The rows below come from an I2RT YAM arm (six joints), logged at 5 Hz.
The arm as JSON. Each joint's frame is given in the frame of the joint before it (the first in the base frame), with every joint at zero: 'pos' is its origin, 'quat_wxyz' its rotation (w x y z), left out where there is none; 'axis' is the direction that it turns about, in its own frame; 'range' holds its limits. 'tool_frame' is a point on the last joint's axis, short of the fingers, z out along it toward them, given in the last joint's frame.
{
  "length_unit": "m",
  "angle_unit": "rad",
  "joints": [
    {
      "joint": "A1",
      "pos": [
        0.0,
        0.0,
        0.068
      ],
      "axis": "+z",
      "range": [
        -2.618,
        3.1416
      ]
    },
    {
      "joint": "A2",
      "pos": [
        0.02,
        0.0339,
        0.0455
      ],
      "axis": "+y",
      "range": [
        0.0,
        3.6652
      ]
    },
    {
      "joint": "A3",
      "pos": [
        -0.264,
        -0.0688,
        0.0
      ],
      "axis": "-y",
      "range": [
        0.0,
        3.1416
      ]
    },
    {
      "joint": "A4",
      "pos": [
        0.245,
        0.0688,
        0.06
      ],
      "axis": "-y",
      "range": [
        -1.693,
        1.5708
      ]
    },
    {
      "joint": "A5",
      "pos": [
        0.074,
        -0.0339,
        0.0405
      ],
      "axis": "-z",
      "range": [
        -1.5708,
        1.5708
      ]
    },
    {
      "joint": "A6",
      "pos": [
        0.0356,
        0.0,
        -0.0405
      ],
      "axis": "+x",
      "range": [
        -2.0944,
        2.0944
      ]
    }
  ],
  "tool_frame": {
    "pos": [
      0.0,
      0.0,
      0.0
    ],
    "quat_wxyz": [
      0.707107,
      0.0,
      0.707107,
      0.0
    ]
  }
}
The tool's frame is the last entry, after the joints.
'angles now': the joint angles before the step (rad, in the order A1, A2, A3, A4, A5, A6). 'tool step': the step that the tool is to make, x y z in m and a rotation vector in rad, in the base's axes. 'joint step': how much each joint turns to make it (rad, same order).
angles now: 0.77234, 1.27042, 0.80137, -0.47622, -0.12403, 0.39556
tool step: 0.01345, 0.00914, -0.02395, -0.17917, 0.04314, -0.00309
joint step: 0.00077, 0.14582, 0.04959, -0.06374, 0.08585, -0.04773
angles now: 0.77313, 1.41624, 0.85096, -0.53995, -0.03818, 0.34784
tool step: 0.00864, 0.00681, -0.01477, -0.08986, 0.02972, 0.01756
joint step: -0.00001, 0.09306, 0.03565, -0.02739, 0.03250, -0.03391
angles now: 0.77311, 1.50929, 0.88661, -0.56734, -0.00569, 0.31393
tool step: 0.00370, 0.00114, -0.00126, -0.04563, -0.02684, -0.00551
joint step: 0.00002, 0.01954, 0.01500, -0.00786, 0.04986, -0.01366
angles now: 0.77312, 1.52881, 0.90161, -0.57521, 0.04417, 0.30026
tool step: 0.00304, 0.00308, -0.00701, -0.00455, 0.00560, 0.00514
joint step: -0.00002, 0.03029, 0.00036, 0.02294, -0.00245, -0.00459
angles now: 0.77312, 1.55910, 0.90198, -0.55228, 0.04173, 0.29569
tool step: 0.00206, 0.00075, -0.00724, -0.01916, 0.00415, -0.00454
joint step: -0.00176, 0.02552, -0.00343, 0.01266, 0.01112, -0.00114
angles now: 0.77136, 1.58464, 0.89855, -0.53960, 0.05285, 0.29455
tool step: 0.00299, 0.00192, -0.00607, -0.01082, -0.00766, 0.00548
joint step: -0.00120, 0.02477, -0.00117, 0.02452, 0.01007, -0.01073
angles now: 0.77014, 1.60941, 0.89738, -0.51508, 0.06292, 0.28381
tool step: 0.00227, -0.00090, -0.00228, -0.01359, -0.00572, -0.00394
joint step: -0.00612, 0.00977, 0.00077, 0.00415, 0.01223, -0.00667
